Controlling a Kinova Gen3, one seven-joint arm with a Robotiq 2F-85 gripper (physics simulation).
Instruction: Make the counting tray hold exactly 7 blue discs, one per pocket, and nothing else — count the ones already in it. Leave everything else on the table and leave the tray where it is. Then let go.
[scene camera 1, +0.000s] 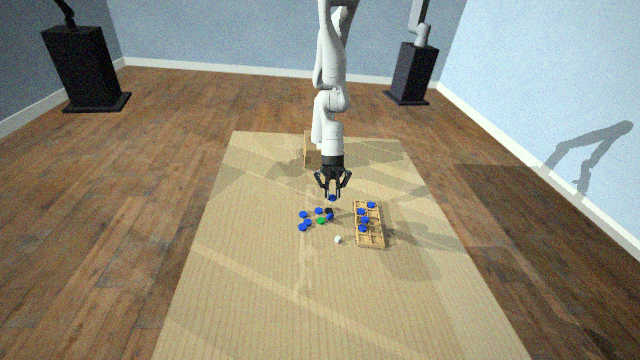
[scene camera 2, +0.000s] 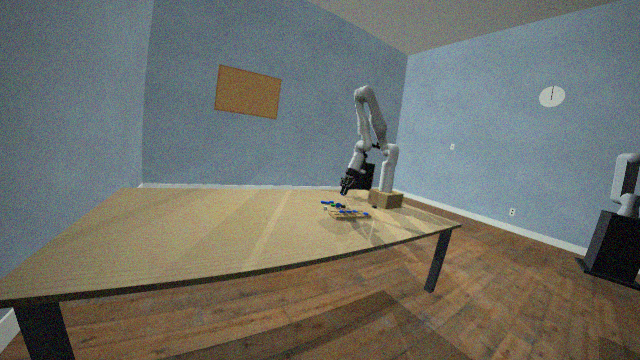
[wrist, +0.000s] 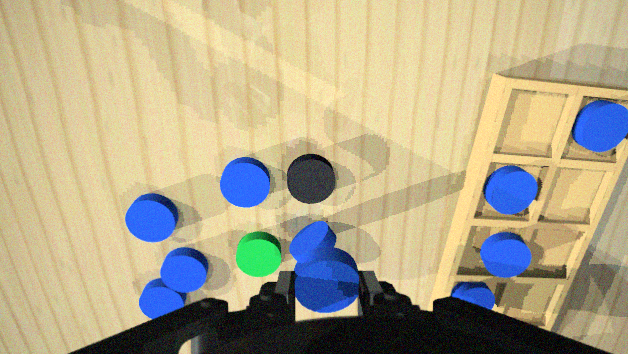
My gripper (scene camera 1: 332, 199) carries a blue disc (wrist: 326, 278), clear of everything else. The table carries a green disc (wrist: 258, 254). Further things: a wooden counting tray (scene camera 1: 373, 237).
The wooden counting tray also shows in the wrist view (wrist: 526, 122). My gripper is seen too in the wrist view (wrist: 326, 292).
